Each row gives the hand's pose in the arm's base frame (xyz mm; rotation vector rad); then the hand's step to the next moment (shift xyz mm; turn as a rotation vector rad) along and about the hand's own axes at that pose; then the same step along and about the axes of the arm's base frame.
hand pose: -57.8 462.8 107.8 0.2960 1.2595 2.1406
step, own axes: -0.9 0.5 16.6 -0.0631 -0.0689 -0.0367
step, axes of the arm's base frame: 8.5 11.0 9.1 0.0591 -0.0412 -0.0699
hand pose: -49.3 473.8 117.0 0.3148 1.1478 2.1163
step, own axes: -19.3 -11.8 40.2 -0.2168 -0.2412 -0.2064
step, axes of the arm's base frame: 39.9 16.9 15.8 0.1643 -0.1911 -0.2902
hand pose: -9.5 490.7 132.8 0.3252 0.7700 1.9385
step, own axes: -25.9 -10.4 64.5 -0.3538 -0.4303 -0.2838
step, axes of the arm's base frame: 53.7 4.8 45.1 0.3219 -0.2806 -0.4566
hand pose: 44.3 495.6 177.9 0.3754 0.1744 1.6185
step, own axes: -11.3 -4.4 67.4 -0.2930 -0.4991 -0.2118
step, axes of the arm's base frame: 27.8 -18.4 59.8 0.4085 -0.2225 -0.4043
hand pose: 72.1 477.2 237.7 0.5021 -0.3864 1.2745
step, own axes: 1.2 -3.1 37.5 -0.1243 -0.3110 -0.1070
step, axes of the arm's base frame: 3.3 -20.5 31.4 0.2693 -0.1057 -0.1998
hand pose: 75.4 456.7 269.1 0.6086 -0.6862 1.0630
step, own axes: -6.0 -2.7 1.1 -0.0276 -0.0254 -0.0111
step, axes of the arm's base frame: 0.3 -5.2 -4.1 0.0169 -0.0168 -0.0310
